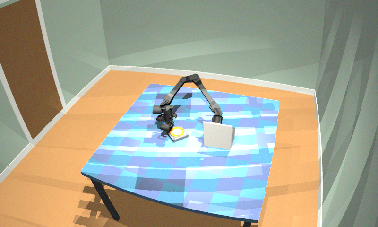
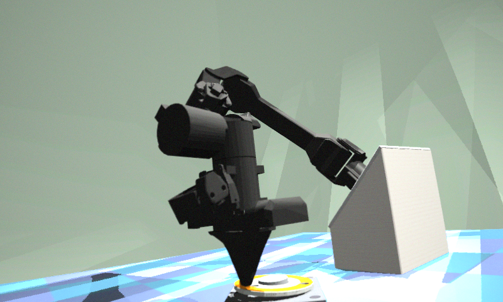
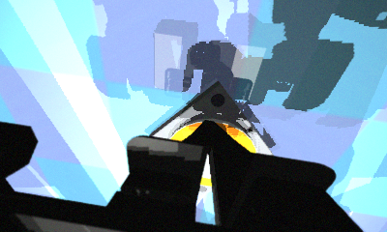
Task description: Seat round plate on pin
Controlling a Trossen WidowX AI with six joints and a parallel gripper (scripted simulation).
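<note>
Right now the round plate is 3 cm behind my gripper tip and 1 cm to the right of it. Round my gripper tip: base: 5 cm behind, 1 cm to the right, 2 cm below.
</note>
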